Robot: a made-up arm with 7 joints. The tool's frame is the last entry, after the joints. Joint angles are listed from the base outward. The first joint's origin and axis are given. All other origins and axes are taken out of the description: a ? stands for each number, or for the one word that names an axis. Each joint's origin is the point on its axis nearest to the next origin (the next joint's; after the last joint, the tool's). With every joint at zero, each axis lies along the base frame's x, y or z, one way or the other. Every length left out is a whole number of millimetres.
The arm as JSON. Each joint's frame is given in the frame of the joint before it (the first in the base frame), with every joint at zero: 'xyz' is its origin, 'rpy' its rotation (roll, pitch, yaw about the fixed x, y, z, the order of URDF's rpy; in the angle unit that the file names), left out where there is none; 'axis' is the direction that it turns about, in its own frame. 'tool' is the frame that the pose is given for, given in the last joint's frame.
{
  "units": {
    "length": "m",
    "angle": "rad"
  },
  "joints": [
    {
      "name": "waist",
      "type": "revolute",
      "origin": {
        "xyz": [
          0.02,
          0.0,
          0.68
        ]
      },
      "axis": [
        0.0,
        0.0,
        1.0
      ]
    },
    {
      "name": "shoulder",
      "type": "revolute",
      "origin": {
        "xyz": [
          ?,
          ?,
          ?
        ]
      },
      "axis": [
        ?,
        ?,
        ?
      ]
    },
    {
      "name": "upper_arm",
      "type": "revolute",
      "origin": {
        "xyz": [
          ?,
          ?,
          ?
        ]
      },
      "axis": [
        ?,
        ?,
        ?
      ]
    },
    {
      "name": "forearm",
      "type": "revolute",
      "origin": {
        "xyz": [
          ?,
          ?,
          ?
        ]
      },
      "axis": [
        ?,
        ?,
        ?
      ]
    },
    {
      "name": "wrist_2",
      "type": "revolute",
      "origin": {
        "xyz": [
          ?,
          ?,
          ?
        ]
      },
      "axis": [
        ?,
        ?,
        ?
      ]
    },
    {
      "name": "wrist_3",
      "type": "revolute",
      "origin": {
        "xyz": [
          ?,
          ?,
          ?
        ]
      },
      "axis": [
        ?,
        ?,
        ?
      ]
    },
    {
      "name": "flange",
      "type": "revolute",
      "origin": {
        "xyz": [
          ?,
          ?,
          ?
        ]
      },
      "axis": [
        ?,
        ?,
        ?
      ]
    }
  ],
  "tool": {
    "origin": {
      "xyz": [
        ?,
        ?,
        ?
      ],
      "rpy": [
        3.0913,
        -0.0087,
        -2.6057
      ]
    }
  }
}
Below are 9 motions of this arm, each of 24 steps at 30 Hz.
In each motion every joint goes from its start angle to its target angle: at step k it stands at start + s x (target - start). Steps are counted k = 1, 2, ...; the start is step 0. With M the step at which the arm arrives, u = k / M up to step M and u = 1 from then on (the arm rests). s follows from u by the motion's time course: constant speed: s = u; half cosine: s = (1 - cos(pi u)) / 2; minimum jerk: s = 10 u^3 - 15 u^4 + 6 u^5.
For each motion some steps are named. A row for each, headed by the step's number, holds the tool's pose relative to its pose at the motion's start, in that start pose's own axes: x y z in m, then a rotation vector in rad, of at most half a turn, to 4 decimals.
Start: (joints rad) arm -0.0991 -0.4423 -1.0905 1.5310 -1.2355 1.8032 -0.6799
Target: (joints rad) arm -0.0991 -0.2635 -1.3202 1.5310 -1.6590 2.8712 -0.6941
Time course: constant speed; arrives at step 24
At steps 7, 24:
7: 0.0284 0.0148 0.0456 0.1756 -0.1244 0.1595
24: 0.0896 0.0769 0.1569 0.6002 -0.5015 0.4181

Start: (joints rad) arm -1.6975 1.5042 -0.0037 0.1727 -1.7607 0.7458 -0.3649
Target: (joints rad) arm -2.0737 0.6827 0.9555 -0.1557 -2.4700 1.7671 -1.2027
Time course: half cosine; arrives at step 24
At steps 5, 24:
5: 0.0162 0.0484 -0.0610 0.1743 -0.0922 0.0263
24: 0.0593 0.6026 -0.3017 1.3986 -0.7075 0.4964

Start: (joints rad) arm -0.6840 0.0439 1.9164 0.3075 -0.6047 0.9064 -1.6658
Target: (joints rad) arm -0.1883 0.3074 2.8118 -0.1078 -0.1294 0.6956 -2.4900
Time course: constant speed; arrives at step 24
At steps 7, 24:
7: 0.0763 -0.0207 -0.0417 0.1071 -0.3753 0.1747
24: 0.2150 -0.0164 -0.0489 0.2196 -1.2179 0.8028

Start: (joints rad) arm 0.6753 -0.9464 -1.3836 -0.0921 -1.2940 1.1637 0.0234
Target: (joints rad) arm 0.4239 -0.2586 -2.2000 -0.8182 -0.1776 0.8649 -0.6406
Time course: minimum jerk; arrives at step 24
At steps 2, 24:
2: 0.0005 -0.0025 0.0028 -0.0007 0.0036 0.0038
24: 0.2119 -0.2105 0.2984 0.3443 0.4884 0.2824

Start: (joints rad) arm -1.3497 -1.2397 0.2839 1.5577 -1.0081 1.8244 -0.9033
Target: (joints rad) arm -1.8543 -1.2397 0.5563 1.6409 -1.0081 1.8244 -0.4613
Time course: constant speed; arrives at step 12
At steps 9, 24:
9: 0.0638 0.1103 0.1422 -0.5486 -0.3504 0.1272
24: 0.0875 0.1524 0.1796 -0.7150 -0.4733 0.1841

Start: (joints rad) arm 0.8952 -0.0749 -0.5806 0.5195 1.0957 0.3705 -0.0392
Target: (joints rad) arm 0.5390 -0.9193 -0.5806 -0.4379 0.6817 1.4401 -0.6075
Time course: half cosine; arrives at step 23
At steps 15, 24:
15: -0.0981 -0.2009 0.0249 1.1321 -0.0343 0.4448
24: -0.0933 -0.2764 0.0822 1.5382 -0.0408 0.5284

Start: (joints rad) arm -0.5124 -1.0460 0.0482 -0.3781 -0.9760 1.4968 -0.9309
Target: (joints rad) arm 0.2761 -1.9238 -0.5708 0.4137 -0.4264 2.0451 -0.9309
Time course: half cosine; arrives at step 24
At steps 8, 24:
8: -0.0741 0.2447 -0.2530 0.1009 -0.3751 -0.2537
24: 0.3769 0.9685 -0.6859 0.5224 -1.2372 -0.9246

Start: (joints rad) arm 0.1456 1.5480 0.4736 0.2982 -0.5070 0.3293 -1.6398
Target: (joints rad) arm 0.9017 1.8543 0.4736 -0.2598 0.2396 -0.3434 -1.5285
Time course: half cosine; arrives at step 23
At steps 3, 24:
3: 0.0119 0.0143 0.0373 -0.0365 -0.0481 0.0039
24: 0.1273 0.6818 0.6189 -0.4149 -0.8802 0.4116

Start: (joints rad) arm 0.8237 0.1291 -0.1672 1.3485 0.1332 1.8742 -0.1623
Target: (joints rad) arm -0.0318 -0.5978 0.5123 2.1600 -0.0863 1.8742 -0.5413
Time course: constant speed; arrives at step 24
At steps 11, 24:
11: 0.0933 -0.0157 0.3492 -0.1028 0.7522 -0.0254
24: 0.3887 0.0671 0.5749 -0.5474 1.3160 -0.2109

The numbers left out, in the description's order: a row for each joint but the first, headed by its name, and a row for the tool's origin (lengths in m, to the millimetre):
shoulder: xyz 0.01 -0.09 0.0, axis 0.0 -1.0 0.0
upper_arm: xyz -0.01 0.0 0.5, axis 0.0 0.0 1.0
forearm: xyz 0.04 0.04 0.0, axis 0.0 1.0 0.0
wrist_2: xyz -0.03 0.0 0.46, axis 0.0 0.0 1.0
wrist_3: xyz 0.01 -0.07 0.0, axis 0.0 -1.0 0.0
flange: xyz 0.02 0.0 0.04, axis 1.0 0.0 0.0
tool: xyz 0.0 -0.02 -0.03

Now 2 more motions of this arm.
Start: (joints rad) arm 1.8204 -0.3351 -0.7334 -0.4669 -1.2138 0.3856 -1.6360
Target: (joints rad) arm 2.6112 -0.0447 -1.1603 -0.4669 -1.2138 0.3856 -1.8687
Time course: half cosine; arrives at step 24
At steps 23, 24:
23: -0.1263 0.0022 0.2466 -0.0995 -0.2049 -0.1524
24: -0.1274 0.0024 0.2471 -0.0994 -0.2058 -0.1536

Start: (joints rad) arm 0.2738 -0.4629 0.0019 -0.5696 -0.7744 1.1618 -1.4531
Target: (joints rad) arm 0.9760 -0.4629 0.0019 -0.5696 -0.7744 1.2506 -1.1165
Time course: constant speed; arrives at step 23
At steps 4, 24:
4: -0.0008 0.0055 -0.0143 -0.1294 -0.1225 -0.0068
24: 0.0142 0.0159 -0.0880 -0.7604 -0.6880 -0.0670

